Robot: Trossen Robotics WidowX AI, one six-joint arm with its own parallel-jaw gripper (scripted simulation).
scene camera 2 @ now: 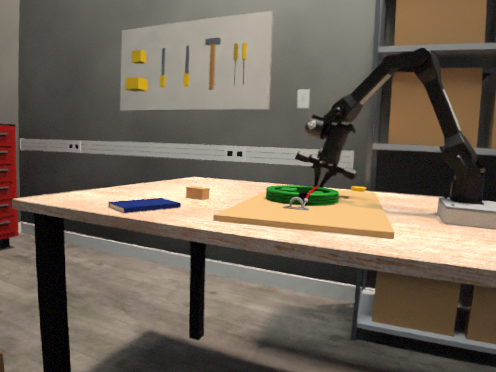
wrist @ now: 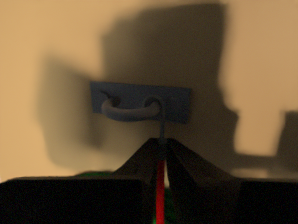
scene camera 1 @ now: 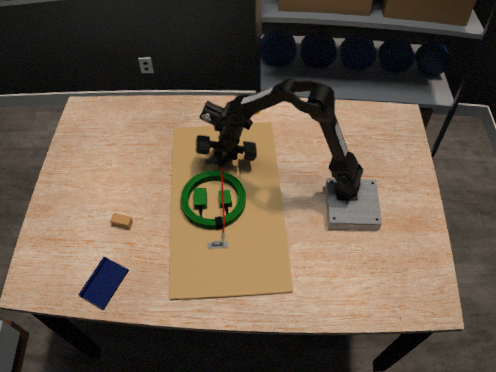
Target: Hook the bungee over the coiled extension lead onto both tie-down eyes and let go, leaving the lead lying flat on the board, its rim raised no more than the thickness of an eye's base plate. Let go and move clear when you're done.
Labels:
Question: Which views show the blue book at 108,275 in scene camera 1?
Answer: Scene camera 2 and scene camera 1 only.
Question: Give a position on a coiled extension lead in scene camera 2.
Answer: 273,193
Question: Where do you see a coiled extension lead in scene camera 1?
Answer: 200,194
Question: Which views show the gripper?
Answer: Scene camera 2, the wrist view and scene camera 1: all of them.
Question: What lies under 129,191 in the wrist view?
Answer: The gripper.

